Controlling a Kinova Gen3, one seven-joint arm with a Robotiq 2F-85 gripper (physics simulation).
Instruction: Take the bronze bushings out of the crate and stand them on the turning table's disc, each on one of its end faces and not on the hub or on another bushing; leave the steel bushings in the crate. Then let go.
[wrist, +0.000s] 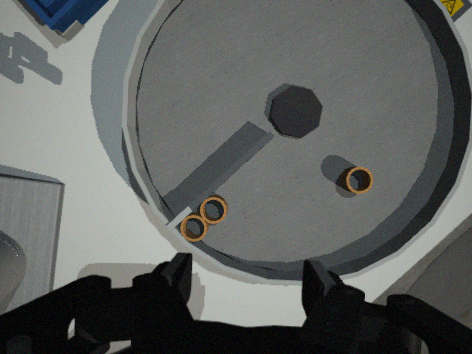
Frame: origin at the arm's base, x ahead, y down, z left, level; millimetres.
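Seen in the pictures: gripper, fingertip midpoint: (246, 276).
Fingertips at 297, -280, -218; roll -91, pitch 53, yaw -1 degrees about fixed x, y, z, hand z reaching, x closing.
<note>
A point is followed by its place in that frame, as x, y, z.
The turning table's grey disc (210, 80) {390, -20, -80} fills the middle of the wrist view, with a dark hub (296, 111) {428, -28, -188} at its centre. One bronze bushing (371, 181) {419, -46, -308} stands upright on the disc, right of and below the hub. A second bronze bushing (214, 222) {261, -46, -198} and a third bronze bushing (193, 240) {228, -46, -193} stand upright side by side near the lower left rim, close to the end of a bar-like strip. My gripper (246, 276) {297, -280, -218} is open and empty, seen at the bottom of the view, below the disc's near rim. The crate with the steel bushings cannot be made out for certain.
A raised rim (131, 100) {307, -33, -24} surrounds the disc. A blue object (62, 15) {332, -17, 126} shows at the top left. A grey metal block (37, 215) {92, 13, -3} stands at the left edge. A yellow warning label (452, 6) {654, -26, -251} shows at the top right. A dark grey surface shows at the lower right.
</note>
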